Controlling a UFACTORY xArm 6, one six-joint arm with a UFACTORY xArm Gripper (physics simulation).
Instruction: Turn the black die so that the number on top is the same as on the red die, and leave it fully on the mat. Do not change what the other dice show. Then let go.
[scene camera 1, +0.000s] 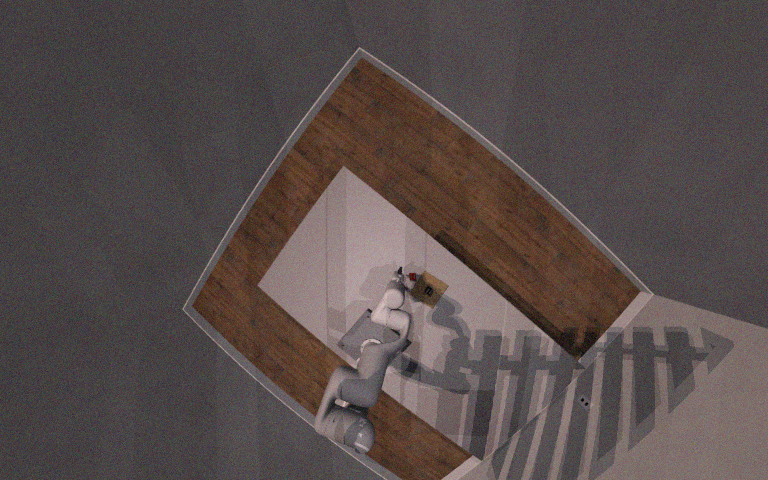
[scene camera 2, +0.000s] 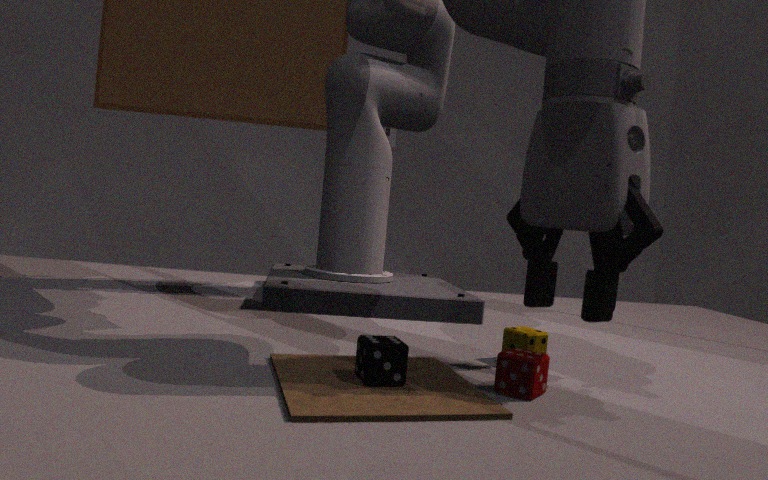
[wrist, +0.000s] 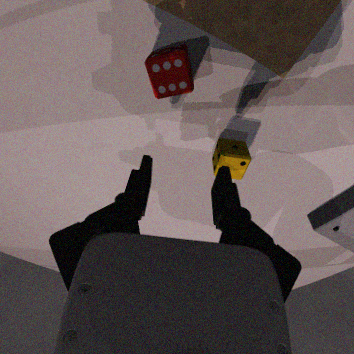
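Seen in the pictures: gripper, fingertip midpoint: (scene camera 2: 565, 313) (wrist: 183, 172); arm's base, origin of the base link: (scene camera 2: 348, 276).
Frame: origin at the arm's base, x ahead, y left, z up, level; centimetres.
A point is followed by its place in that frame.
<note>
The black die (scene camera 1: 428, 290) {y 3.8, x 42.3, z 0.4 cm} (scene camera 2: 381, 361) {y 3.2, x 43.7, z -0.7 cm} rests flat on the wooden mat (scene camera 1: 439, 286) {y 0.7, x 47.1, z -2.5 cm} (scene camera 2: 339, 401) {y 0.6, x 47.4, z -2.5 cm} (wrist: 260, 27) {y 7.2, x 38.1, z -2.5 cm}, away from its edges. Its top shows two rows of pips, which look like a six; it does not show in the wrist view. The red die (scene camera 1: 412, 276) {y 14.0, x 41.5, z 0.0 cm} (scene camera 2: 521, 374) {y 13.2, x 42.9, z -1.1 cm} (wrist: 170, 73) {y 13.5, x 41.4, z 0.1 cm} lies on the table beside the mat, and its top shows six pips in the wrist view. My gripper (scene camera 2: 568, 312) {y 18.5, x 36.1, z 2.5 cm} (wrist: 183, 172) {y 18.5, x 36.1, z 2.5 cm} is open and empty, pointing down above the table, off the mat on the red die's side, apart from all the dice.
A yellow die (scene camera 2: 524, 339) {y 16.0, x 33.4, z -0.4 cm} (wrist: 232, 157) {y 15.8, x 32.5, z 0.1 cm} lies on the table behind the red die in scene camera 2; one fingertip partly overlaps it in the wrist view. The arm's grey base plate (scene camera 1: 355, 337) {y 10.7, x -2.1, z 0.0 cm} (scene camera 2: 373, 304) {y 3.3, x 14.6, z -1.4 cm} stands behind the mat. Broad shadows fall across the table.
</note>
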